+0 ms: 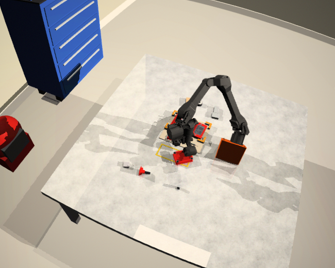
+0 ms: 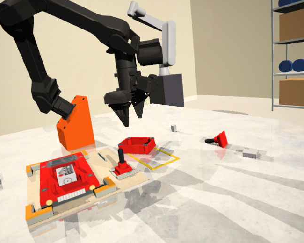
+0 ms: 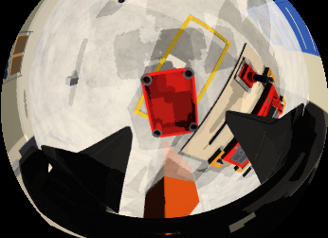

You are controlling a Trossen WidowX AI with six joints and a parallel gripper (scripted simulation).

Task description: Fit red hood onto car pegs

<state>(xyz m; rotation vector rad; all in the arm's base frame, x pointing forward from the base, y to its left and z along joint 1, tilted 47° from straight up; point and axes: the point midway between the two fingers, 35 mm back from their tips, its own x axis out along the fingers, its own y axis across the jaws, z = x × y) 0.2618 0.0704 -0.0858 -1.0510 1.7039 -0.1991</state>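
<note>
Now: the hood 80 mm below my gripper tip. The rest, counted from my gripper tip: grey engine block (220 mm to the right, 70 mm ahead, 60 mm below).
</note>
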